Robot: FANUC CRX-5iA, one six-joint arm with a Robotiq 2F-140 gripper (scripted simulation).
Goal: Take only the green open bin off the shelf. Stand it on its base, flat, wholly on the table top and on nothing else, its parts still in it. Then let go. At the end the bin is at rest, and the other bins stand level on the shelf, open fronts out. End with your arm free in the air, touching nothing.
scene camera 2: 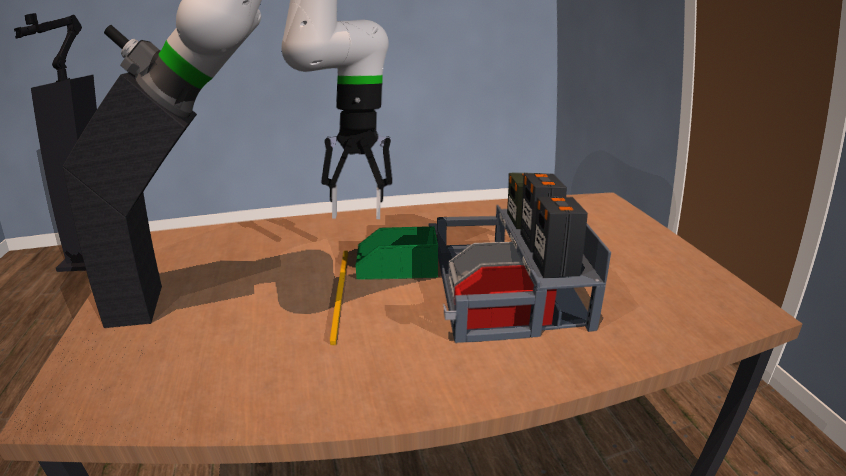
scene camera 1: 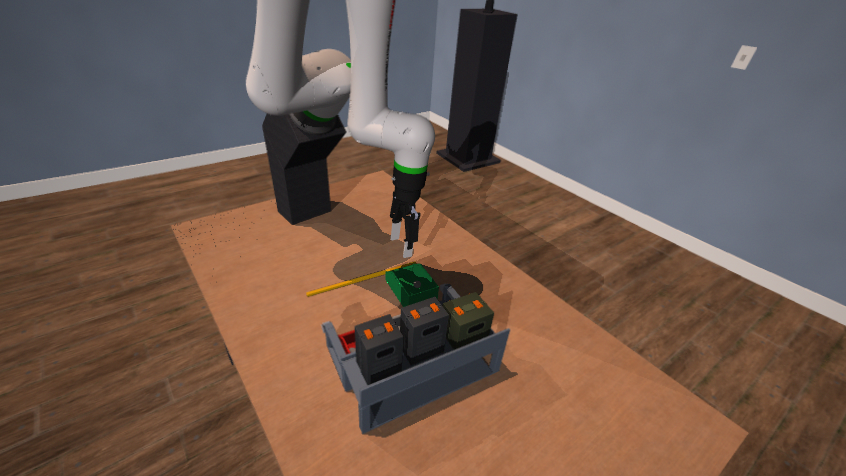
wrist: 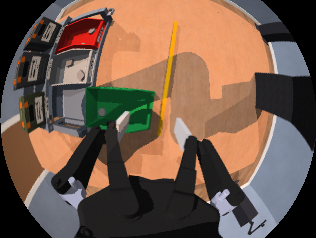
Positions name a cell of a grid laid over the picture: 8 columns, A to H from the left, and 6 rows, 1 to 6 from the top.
Scene:
my gripper: scene camera 2 D3; scene camera 1 D4; wrist D4
green open bin: scene camera 2 D4; scene camera 1 D4; wrist D3

